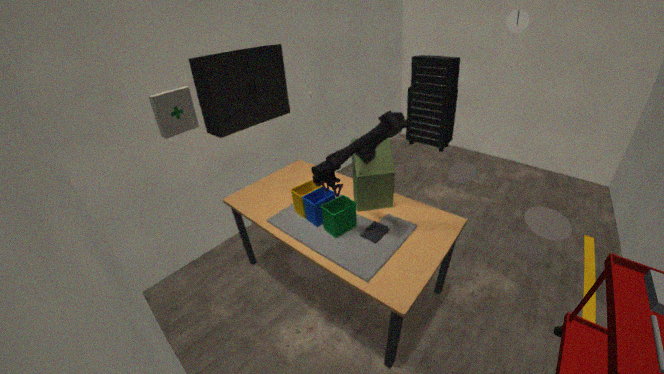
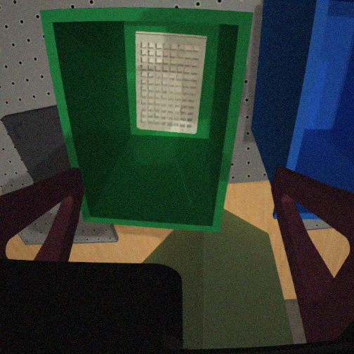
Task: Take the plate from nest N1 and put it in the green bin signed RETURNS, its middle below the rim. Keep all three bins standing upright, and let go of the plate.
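Frame: origin at the arm's base, x ahead, y left, z up, level; centimetres.
Seen in the pictures: gripper, fingertip midpoint: (image 1: 332, 194); arm's base, origin of the base link: (image 1: 364, 153).
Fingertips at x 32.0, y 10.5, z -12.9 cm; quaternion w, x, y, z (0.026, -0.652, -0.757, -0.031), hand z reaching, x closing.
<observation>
Pixels of each thing's middle, then the offset from my fingertips to it. Level surfaces: height alone.
- green bin, body centre: (image 1: 339, 216) dx -2.2, dy +2.6, dz -16.1 cm
- grey mat, its level: dz -25.1 cm
- blue bin, body centre: (image 1: 320, 206) dx +2.3, dy -14.0, dz -16.1 cm
- yellow bin, body centre: (image 1: 307, 199) dx +4.9, dy -27.0, dz -16.1 cm
- dark nest, body centre: (image 1: 375, 231) dx -17.1, dy +19.5, dz -24.3 cm
- wooden table, its level: dz -26.3 cm
The white plate (image 2: 171, 82) with its grid of wells lies inside the green bin (image 1: 339, 218) (image 2: 64, 125), down on its floor and well below the rim. The green bin stands upright on the grey mat (image 1: 367, 260) (image 2: 25, 60). The blue bin (image 1: 314, 211) (image 2: 282, 75) and the yellow bin (image 1: 298, 201) stand upright beside it. My gripper (image 1: 334, 191) (image 2: 177, 177) is open and empty, above the bins, with its fingers spread wide and apart from the plate. A dark nest (image 1: 374, 232) (image 2: 37, 142) lies on the mat beside the green bin; no label is readable on it.
A tall pale green box-shaped body (image 1: 374, 191) (image 2: 235, 280) stands on the wooden table (image 1: 420, 272) (image 2: 245, 200) behind the mat, under the arm. A red cart (image 1: 625, 300) stands on the floor at the right, and a black tool cabinet (image 1: 433, 102) stands at the back wall.
</observation>
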